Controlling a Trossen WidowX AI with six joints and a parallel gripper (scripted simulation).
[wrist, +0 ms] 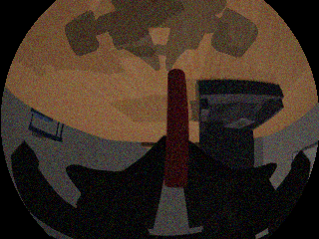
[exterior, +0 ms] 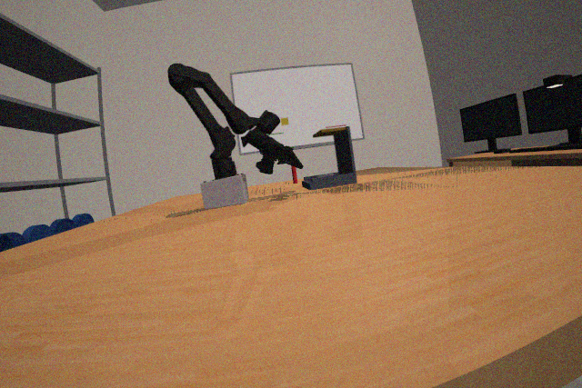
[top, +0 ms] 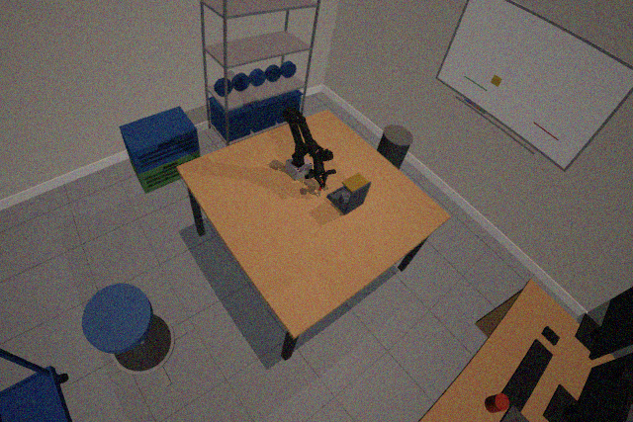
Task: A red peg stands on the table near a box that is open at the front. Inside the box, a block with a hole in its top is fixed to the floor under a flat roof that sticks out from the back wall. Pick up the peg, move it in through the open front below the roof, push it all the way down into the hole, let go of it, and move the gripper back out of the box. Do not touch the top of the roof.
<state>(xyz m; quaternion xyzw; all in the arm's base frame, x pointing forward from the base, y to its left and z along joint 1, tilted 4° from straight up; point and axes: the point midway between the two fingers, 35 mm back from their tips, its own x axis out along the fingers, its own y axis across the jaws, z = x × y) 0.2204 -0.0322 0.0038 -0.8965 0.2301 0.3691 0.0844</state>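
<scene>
My gripper tip is now 200 mm short of the box back wall, 70 mm to the right of it and 30 mm below it. The rest, counted from my gripper tip: yellow roof: 150 mm ahead, 80 mm to the left, 120 mm above; red peg: 30 mm behind, 10 mm to the left, 10 mm below.
</scene>
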